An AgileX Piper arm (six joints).
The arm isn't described. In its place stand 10 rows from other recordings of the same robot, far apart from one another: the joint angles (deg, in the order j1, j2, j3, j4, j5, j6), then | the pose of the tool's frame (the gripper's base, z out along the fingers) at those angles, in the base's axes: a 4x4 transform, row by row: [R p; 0 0 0 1], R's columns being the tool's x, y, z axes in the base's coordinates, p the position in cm.
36.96 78.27 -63.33 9.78 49.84 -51.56 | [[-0.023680, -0.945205, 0.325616, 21.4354], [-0.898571, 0.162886, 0.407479, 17.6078], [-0.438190, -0.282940, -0.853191, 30.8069], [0, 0, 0, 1]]
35.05 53.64 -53.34 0.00 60.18 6.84 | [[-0.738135, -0.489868, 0.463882, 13.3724], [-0.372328, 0.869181, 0.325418, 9.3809], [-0.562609, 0.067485, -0.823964, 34.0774], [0, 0, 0, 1]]
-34.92 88.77 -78.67 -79.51 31.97 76.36 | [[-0.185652, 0.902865, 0.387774, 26.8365], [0.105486, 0.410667, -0.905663, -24.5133], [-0.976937, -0.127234, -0.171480, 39.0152], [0, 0, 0, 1]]
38.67 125.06 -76.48 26.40 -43.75 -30.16 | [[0.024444, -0.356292, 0.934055, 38.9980], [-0.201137, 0.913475, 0.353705, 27.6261], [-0.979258, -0.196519, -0.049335, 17.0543], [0, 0, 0, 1]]
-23.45 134.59 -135.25 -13.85 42.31 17.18 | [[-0.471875, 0.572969, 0.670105, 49.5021], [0.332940, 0.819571, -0.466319, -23.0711], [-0.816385, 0.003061, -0.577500, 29.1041], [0, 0, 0, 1]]
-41.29 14.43 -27.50 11.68 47.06 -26.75 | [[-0.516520, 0.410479, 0.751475, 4.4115], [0.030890, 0.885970, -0.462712, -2.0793], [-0.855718, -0.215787, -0.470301, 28.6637], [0, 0, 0, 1]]
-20.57 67.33 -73.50 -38.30 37.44 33.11 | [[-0.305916, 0.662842, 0.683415, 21.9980], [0.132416, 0.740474, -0.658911, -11.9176], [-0.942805, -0.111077, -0.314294, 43.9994], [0, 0, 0, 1]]
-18.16 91.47 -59.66 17.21 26.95 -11.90 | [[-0.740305, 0.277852, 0.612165, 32.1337], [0.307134, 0.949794, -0.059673, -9.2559], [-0.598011, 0.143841, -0.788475, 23.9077], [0, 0, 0, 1]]
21.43 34.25 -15.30 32.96 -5.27 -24.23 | [[-0.200160, -0.292337, 0.935134, 11.9497], [0.082235, 0.946068, 0.313358, 4.2017], [-0.976306, 0.139623, -0.165325, 25.9683], [0, 0, 0, 1]]
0.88 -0.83 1.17 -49.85 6.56 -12.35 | [[-0.060186, 0.040198, 0.997377, 5.5971], [-0.880721, 0.468130, -0.072014, -0.7088], [-0.469797, -0.882745, 0.007229, 20.0447], [0, 0, 0, 1]]
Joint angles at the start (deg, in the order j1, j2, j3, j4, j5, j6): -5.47 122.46 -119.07 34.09 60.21 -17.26
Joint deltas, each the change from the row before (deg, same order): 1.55 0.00 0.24 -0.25 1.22 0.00; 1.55 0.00 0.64 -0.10 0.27 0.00; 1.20 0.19 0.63 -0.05 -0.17 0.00; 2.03 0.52 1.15 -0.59 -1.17 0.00; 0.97 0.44 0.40 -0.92 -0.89 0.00; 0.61 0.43 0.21 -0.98 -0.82 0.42; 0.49 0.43 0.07 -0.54 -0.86 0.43; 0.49 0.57 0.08 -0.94 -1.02 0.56; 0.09 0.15 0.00 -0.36 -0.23 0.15; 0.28 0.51 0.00 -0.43 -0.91 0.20; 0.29 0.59 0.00 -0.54 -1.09 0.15; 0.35 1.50 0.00 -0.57 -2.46 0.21; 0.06 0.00 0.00 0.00 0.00 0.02; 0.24 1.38 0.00 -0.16 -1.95 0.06
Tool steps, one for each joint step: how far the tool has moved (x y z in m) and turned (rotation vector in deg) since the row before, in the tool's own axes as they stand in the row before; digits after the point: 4 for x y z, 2 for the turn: 0.0042 0.0115 0.0064 -1.04 2.07 -1.11; 0.0039 0.0104 0.0078 -0.86 1.48 -0.85; 0.0032 0.0069 0.0080 -0.56 1.06 -0.50; 0.0052 0.0096 0.0152 -0.24 1.33 -0.98; 0.0021 0.0032 0.0082 0.52 0.52 -0.79; 0.0013 0.0010 0.0061 0.73 0.27 -0.26; 0.0005 0.0010 0.0052 0.43 -0.06 -0.01; 0.0008 -0.0001 0.0063 0.80 0.01 -0.05; 0.0002 -0.0004 0.0015 0.31 0.03 -0.06; 0.0003 -0.0005 0.0049 0.45 -0.21 -0.05; 0.0003 -0.0009 0.0055 0.58 -0.29 -0.15; 0.0010 -0.0040 0.0128 0.96 -0.75 0.17; 0.0001 0.0005 0.0002 -0.03 0.02 -0.03; 0.0016 -0.0035 0.0115 0.57 -0.49 0.28
